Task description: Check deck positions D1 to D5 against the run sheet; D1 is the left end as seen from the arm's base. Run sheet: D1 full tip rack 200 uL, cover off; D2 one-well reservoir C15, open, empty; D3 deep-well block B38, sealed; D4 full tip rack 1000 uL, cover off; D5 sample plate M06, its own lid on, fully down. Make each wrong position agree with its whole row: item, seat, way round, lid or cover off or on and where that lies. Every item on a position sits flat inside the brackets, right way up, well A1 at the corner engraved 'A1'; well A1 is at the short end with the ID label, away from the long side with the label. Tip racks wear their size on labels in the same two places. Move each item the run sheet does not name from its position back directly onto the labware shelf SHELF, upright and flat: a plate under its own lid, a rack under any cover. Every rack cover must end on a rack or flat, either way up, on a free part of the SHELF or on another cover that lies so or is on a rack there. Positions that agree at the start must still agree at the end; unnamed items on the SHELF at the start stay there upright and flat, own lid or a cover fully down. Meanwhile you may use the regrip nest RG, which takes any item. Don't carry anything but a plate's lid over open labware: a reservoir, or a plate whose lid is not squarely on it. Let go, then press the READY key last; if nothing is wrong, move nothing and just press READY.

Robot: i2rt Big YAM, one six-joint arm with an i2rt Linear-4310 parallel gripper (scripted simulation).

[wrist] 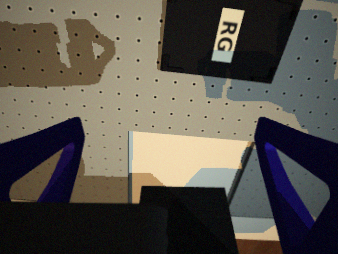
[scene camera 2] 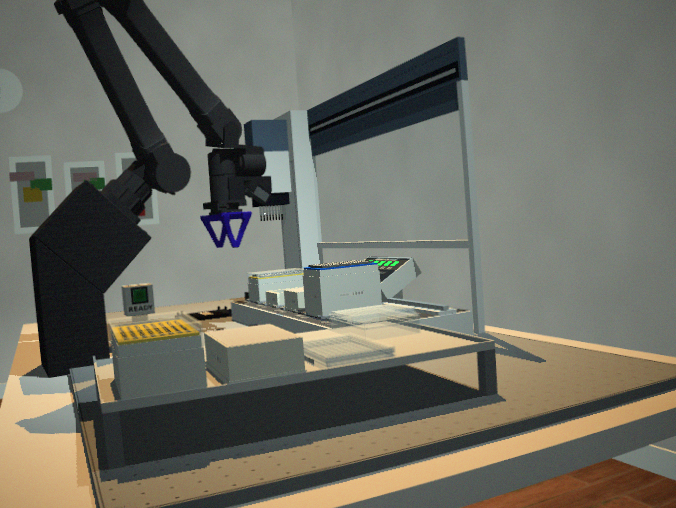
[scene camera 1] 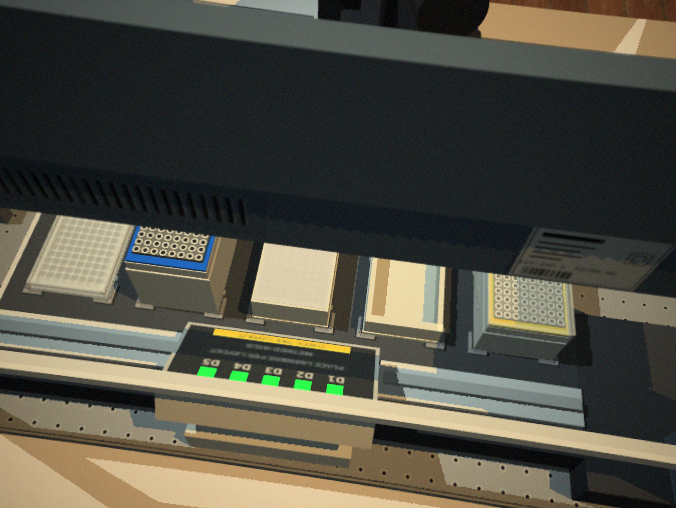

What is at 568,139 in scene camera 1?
A gantry beam.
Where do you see a pipetting head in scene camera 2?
At 277,162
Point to a gantry beam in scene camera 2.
459,54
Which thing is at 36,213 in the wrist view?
My gripper.
